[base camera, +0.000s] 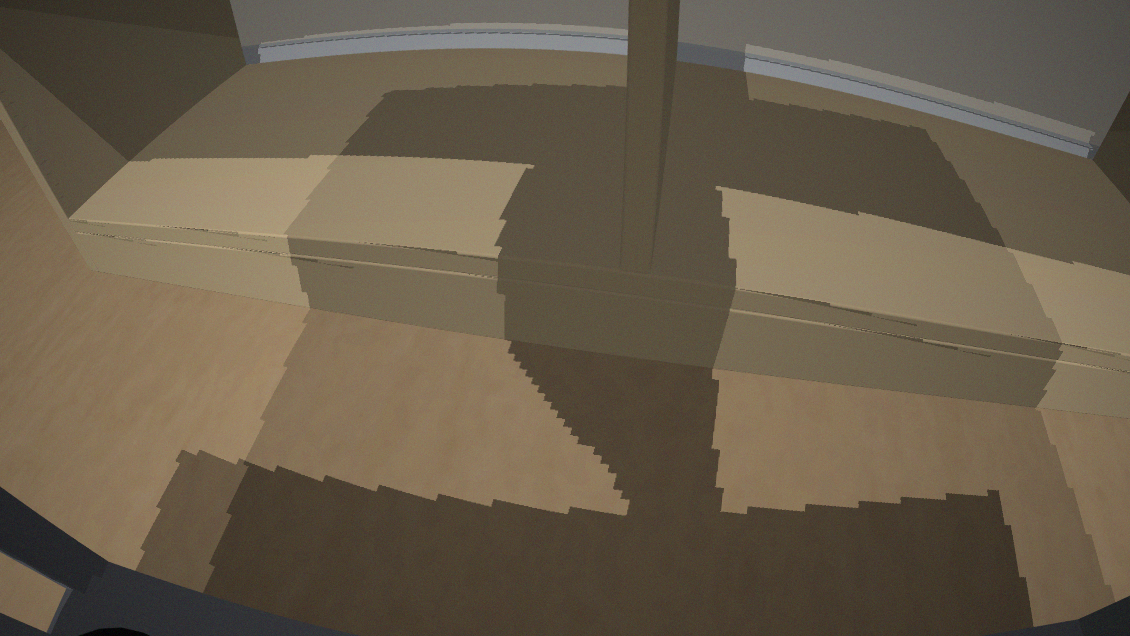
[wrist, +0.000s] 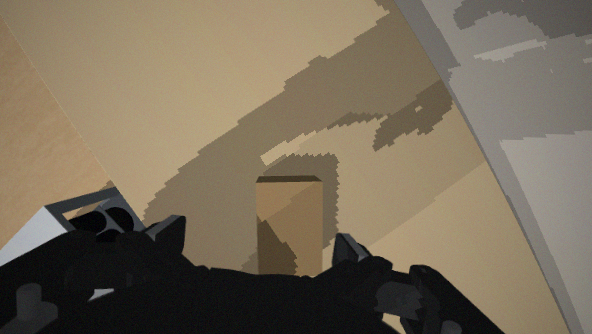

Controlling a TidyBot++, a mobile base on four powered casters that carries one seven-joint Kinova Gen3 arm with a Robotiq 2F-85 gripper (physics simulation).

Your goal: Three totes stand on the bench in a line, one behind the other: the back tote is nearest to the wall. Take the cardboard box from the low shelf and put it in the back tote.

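Frame: origin at the arm's base, x up, y ahead, z left, level; millimetres.
Where they show: gripper, fingertip midpoint: [wrist: 260, 241].
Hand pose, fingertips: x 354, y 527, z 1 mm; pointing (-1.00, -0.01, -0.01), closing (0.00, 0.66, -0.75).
Observation:
Each offset is from my fingertips to the centre of the thing. "spot": to the spot under its first point. Level surfaces: height alone.
The cardboard box {dx -115, dy +1, dz -32 mm} [wrist: 292, 215] is a plain brown block on the tan shelf [wrist: 175, 100] [base camera: 395, 189]. In the wrist view it shows between the fingertips, closer to the right one, with its sides about upright in the picture and turned at an angle to the shelf edge. My gripper [wrist: 260, 241] is open and holds nothing; its dark body hides the box's lower end. How far the box lies beyond the tips is hard to tell. An upright tan piece {spot: dx -561, dy -132, dz -20 mm} [base camera: 652, 118] rises mid-view in the base camera; I cannot tell if it is the box. The totes do not show.
The wall [base camera: 474, 11] [wrist: 545, 200] stands behind the shelf, with a pale skirting strip [base camera: 442, 41] along its foot. A dark tan panel [base camera: 118, 79] closes the shelf's left end. The wood floor {dx -750 mm} [base camera: 395, 395] [wrist: 30, 125] lies in front. My base [wrist: 32, 237] shows at the wrist view's lower left.

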